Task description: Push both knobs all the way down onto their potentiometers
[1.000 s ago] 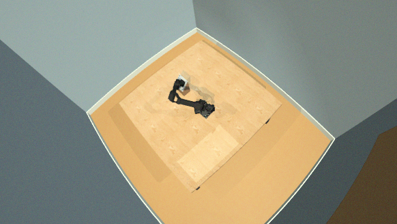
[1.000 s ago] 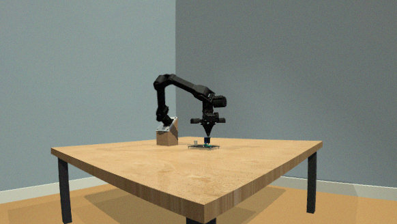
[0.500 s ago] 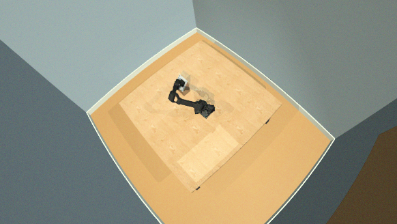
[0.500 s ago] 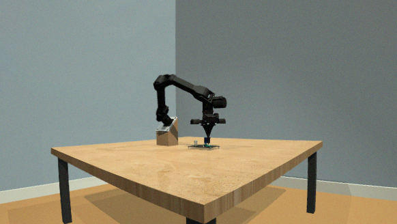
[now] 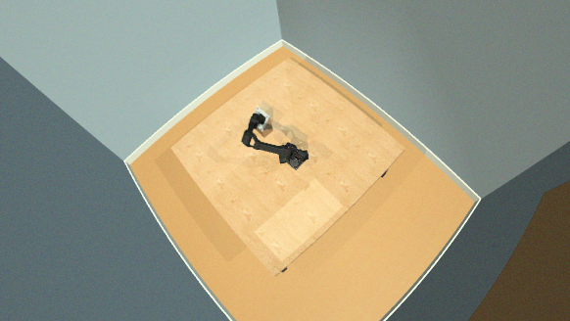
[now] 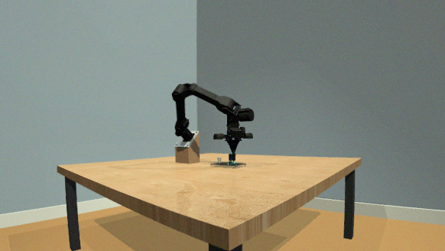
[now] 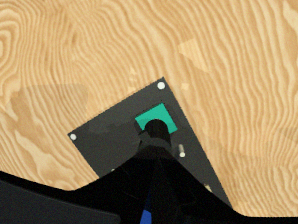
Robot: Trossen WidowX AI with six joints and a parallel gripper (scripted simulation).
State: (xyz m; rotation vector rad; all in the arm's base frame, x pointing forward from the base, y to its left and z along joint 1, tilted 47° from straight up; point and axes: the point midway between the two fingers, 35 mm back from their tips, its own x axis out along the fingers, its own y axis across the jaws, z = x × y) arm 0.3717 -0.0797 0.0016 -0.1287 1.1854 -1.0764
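Right now the black knob is 10 mm below my gripper tip. From my gripper tip the other things lie so: green potentiometer (30 mm below); blue knob (40 mm behind, 30 mm to the left, 20 mm below).
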